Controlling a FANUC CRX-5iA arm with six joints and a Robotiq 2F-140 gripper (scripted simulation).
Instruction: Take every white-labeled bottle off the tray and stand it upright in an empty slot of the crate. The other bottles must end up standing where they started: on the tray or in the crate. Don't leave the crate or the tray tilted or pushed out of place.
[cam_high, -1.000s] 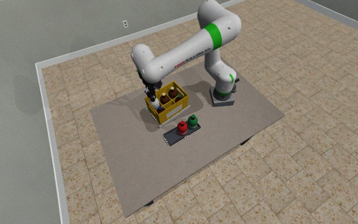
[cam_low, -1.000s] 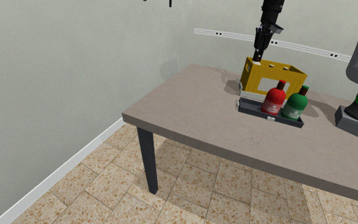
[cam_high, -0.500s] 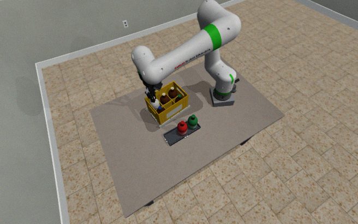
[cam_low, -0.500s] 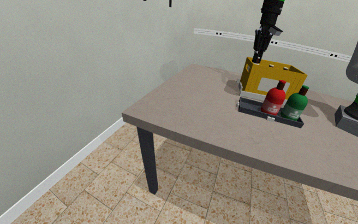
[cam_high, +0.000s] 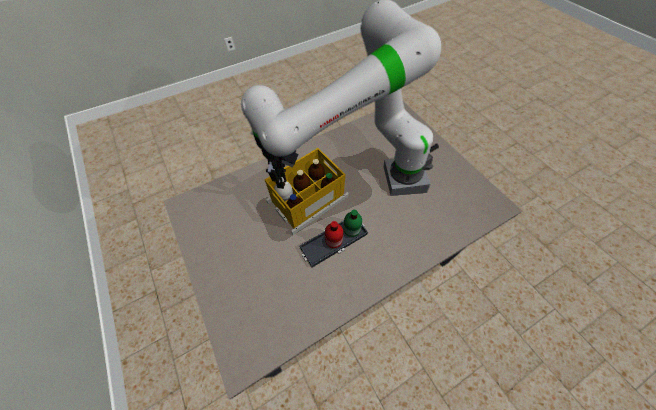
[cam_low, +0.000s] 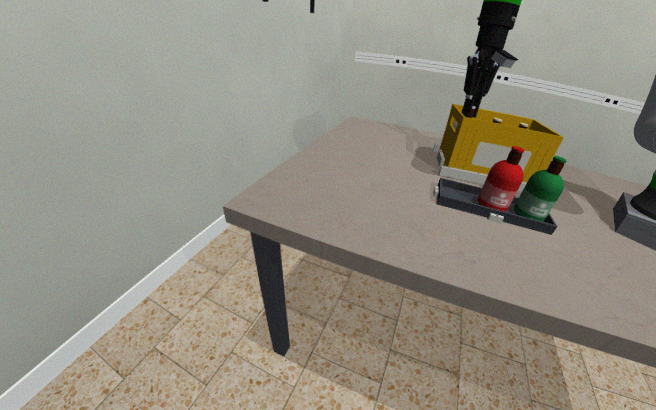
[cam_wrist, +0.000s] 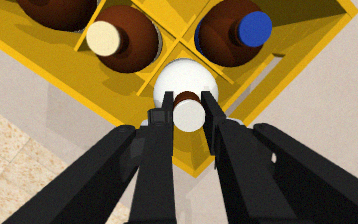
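Right now the white bottle is 8 cm below my hand. Round my hand: yellow crate: 9 cm behind, 4 cm to the left, 10 cm below; brown bottle: 9 cm behind, 10 cm below; red bottle: 7 cm behind, 27 cm to the left, 10 cm below.
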